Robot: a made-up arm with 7 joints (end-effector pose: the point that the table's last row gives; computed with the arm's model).
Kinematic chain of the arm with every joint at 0, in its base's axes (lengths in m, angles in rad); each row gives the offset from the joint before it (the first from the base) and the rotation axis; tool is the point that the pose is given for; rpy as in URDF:
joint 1: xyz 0 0 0.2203 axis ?
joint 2: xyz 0 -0.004 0.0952 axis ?
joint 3: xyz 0 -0.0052 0.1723 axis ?
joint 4: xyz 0 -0.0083 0.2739 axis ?
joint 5: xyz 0 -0.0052 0.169 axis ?
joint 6: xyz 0 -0.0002 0.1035 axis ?
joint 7: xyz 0 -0.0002 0.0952 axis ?
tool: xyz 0 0 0 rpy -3.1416 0 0
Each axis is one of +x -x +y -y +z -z.
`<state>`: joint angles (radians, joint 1 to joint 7).
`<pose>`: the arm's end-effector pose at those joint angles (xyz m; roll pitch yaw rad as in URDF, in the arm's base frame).
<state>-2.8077 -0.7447 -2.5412 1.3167 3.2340 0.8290 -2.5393</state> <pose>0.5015 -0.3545 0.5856 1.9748 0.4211 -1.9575</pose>
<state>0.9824 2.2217 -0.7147 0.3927 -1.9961 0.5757 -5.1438</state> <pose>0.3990 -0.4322 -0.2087 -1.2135 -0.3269 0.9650</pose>
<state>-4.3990 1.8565 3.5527 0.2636 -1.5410 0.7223 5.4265</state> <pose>-0.2560 -0.7322 0.1960 1.8450 0.4868 2.3938</pose>
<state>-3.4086 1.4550 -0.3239 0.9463 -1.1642 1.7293 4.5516</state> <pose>-0.5292 -0.2828 0.1865 1.7528 -0.6415 -2.5361</pose>
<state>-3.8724 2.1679 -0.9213 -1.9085 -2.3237 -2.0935 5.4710</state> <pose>-0.4544 -0.0882 0.1437 0.2797 -0.0080 1.6954</pose>
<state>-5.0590 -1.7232 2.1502 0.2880 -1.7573 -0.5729 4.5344</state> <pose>-0.3184 0.6878 0.0845 0.7140 -0.2053 0.5609</pose>
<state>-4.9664 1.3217 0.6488 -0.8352 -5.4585 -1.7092 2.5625</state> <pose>0.3015 -0.4558 0.6060 -1.2545 0.2383 2.4952</pose>
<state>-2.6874 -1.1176 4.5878 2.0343 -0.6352 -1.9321 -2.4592</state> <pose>0.2053 -0.3704 0.5241 -2.7096 0.3374 0.3198</pose>
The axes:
joint 1: -z
joint 2: +y
joint 3: -z
joint 4: +y
joint 5: -z
joint 6: +y
joint 7: -z

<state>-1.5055 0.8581 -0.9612 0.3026 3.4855 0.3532 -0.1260</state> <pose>-0.0123 0.6385 0.8039 2.5956 -0.5355 -0.7032</pose>
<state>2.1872 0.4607 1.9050 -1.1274 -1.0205 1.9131 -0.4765</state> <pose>-0.0887 -0.3957 0.7908 1.5809 0.7507 1.6849</pose>
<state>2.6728 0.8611 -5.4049 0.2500 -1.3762 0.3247 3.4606</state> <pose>-0.6143 -0.2298 0.7784 2.4397 -1.2190 1.1743</pose>
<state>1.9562 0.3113 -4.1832 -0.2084 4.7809 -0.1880 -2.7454</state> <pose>-0.0294 -0.2658 1.0774 -2.7686 0.0787 0.2708</pose>
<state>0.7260 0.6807 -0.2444 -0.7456 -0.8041 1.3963 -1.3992</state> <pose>0.2445 -0.2075 0.9603 -1.9123 0.1127 1.7810</pose>
